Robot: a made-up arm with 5 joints.
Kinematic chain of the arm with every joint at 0, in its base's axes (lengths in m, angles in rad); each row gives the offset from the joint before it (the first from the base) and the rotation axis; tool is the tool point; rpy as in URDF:
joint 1: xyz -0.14 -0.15 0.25 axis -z
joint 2: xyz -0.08 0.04 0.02 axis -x
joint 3: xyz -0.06 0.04 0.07 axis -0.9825 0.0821 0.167
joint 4: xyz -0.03 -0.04 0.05 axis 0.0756 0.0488 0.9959
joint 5: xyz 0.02 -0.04 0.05 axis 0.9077 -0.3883 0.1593
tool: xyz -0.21 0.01 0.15 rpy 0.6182 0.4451 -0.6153
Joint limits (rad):
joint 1: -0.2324..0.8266
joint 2: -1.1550..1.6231
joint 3: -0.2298..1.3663
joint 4: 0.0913..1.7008
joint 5: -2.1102..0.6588
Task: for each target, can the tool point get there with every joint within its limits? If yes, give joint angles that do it. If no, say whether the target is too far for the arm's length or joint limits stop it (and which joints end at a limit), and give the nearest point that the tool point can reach.
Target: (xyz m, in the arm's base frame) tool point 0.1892 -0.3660 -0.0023
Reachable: no: joint limits stop it (at a limit: joint 1, joint 2, joint 4, joint 5) | nearest point -0.1081 -0.3571 0.1342 | short by 0.327 m
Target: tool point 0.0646 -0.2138 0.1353
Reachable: no: joint limits stop it (at a limit: joint 1, joint 2, joint 3, joint 4, joint 5) | nearest point -0.1136 -0.3473 0.1222 | short by 0.223 m
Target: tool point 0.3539 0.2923 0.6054
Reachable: no: too far | nearest point 0.1026 0.1828 0.4659 | short by 0.308 m
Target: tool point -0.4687 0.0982 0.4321
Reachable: yes | joints 0.2206 0.6725 0.0697 1.2731 -1.7483
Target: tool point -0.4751 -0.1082 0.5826
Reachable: yes | joints 0.4438 -0.9189 0.7559 0.7440 -0.8554
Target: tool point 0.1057 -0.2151 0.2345
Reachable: no: joint limits stop it (at a limit: joint 1, joint 2, joint 4, joint 5) | nearest point -0.0759 -0.4039 0.2315 | short by 0.262 m
